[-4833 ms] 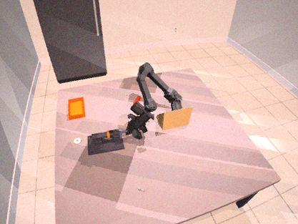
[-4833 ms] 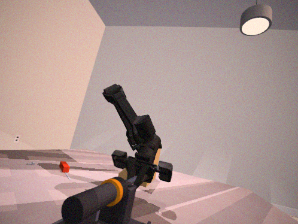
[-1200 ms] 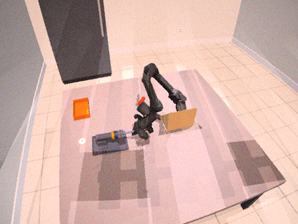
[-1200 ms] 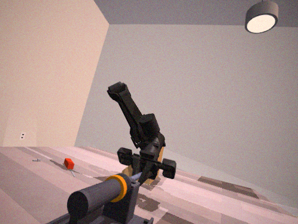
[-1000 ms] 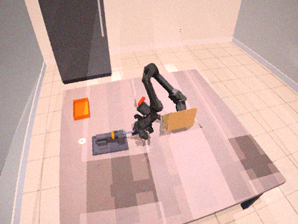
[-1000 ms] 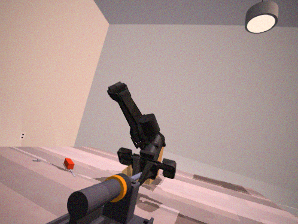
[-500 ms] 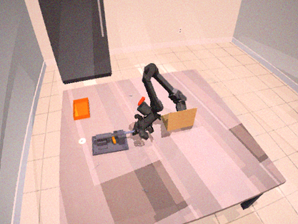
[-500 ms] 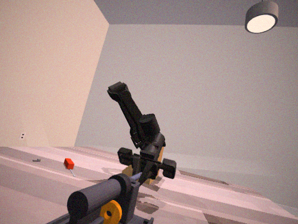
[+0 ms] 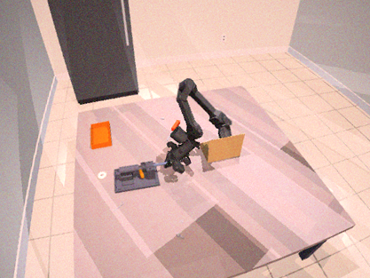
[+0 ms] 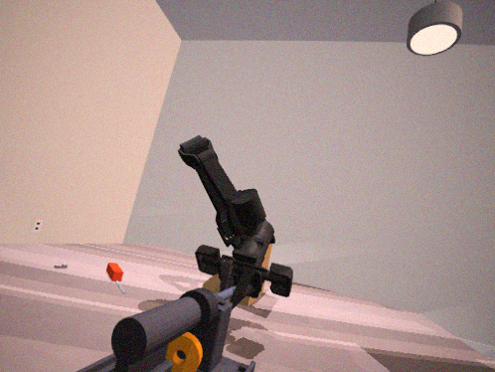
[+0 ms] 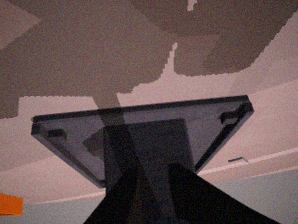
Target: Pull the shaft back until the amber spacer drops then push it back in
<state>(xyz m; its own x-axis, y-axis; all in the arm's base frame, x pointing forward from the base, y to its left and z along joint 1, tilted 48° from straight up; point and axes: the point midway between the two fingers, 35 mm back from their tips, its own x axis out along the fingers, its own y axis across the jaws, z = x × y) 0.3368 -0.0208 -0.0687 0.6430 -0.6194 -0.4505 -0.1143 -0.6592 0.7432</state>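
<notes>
Right now the amber spacer is 120 mm ahead of my gripper tip, 20 mm below it and 10 mm to the right of it. Round my gripper tip: screw: 360 mm to the left, 50 mm below, 40 mm ahead; red-handled tool: 310 mm to the right, 140 mm behind, 50 mm below; white ring: 330 mm ahead, 90 mm to the right, 50 mm below.
</notes>
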